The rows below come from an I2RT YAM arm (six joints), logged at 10 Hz.
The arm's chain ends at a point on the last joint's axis. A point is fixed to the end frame.
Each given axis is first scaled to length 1.
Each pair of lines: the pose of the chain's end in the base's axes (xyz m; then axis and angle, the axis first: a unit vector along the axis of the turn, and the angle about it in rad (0 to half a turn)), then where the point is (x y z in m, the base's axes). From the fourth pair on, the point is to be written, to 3 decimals.
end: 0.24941, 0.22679, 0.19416, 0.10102, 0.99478, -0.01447, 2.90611
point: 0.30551 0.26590 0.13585
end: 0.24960, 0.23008, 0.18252, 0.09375, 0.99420, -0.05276, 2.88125
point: 0.30650 0.26481 0.12225
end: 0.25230, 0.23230, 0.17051, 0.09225, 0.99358, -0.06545, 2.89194
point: 0.30845 0.26549 0.10868
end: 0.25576, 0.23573, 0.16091, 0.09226, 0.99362, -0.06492, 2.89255
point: 0.312 0.269 0.099
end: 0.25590, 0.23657, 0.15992, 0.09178, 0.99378, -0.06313, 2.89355
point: 0.312 0.270 0.098
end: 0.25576, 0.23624, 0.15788, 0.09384, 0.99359, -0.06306, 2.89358
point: 0.312 0.270 0.096
